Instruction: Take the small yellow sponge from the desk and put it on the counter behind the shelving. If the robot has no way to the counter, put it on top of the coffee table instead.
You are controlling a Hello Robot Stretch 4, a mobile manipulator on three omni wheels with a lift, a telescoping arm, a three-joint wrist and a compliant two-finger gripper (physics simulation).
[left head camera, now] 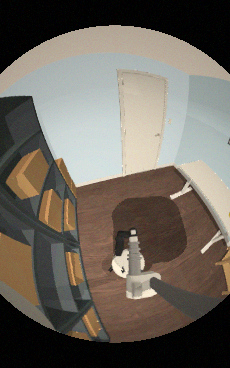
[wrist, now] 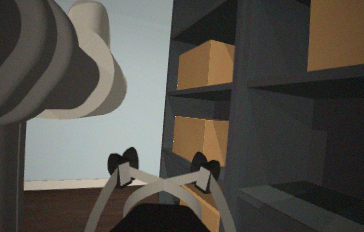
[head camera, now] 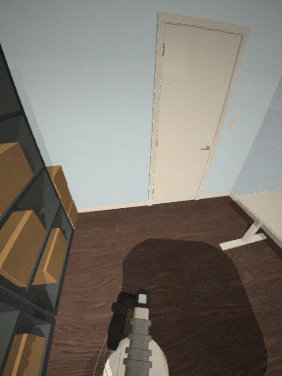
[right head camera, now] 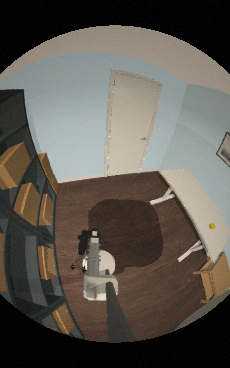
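Where they show: gripper, fingertip midpoint: [left head camera: 116, 273] [wrist: 164, 162] [right head camera: 77, 271]; robot's base, link origin: [left head camera: 127, 262] [right head camera: 99, 263].
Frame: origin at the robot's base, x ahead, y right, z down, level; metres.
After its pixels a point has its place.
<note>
The small yellow sponge [right head camera: 212, 226] @(x 0.185, y 1.386, z -0.737 m) lies on the white desk [head camera: 267, 212] @(x 0.982, y 1.044, z -0.692 m) [left head camera: 205, 177] @(x 0.900, y 1.278, z -0.693 m) [right head camera: 185, 187] @(x 0.868, y 1.206, z -0.692 m); a sliver of it shows at the right edge of the left head view. My gripper [wrist: 164, 162] @(x -0.034, y -0.116, z -0.748 m) [right head camera: 79, 268] @(x -0.034, y -0.116, z -0.748 m) is open and empty, low in front of the dark shelving [wrist: 242, 125] [head camera: 10, 95] @(x 1.081, y -0.990, z -1.516 m) [left head camera: 15, 110] @(x 1.025, y -1.195, z -1.808 m) [right head camera: 12, 110] @(x 1.044, y -1.127, z -1.656 m) and far from the sponge. Part of the wooden coffee table [left head camera: 226, 270] [right head camera: 217, 280] shows beyond the desk's near end. The counter does not show in these views.
Cardboard boxes [head camera: 25, 245] [wrist: 205, 65] stand in the shelving. More boxes [head camera: 61, 187] @(x 1.263, y -1.007, z -0.594 m) are stacked at its far end, close to the wall. A closed door [head camera: 190, 110] @(x 1.843, y 0.392, z -1.336 m) [left head camera: 142, 120] @(x 1.837, y 0.365, z -1.174 m) [right head camera: 132, 120] @(x 1.850, y 0.415, z -1.225 m) is ahead. Dark wood floor [head camera: 100, 230] @(x 1.181, y -0.620, z 0.027 m) lies between shelving and desk, partly in shadow.
</note>
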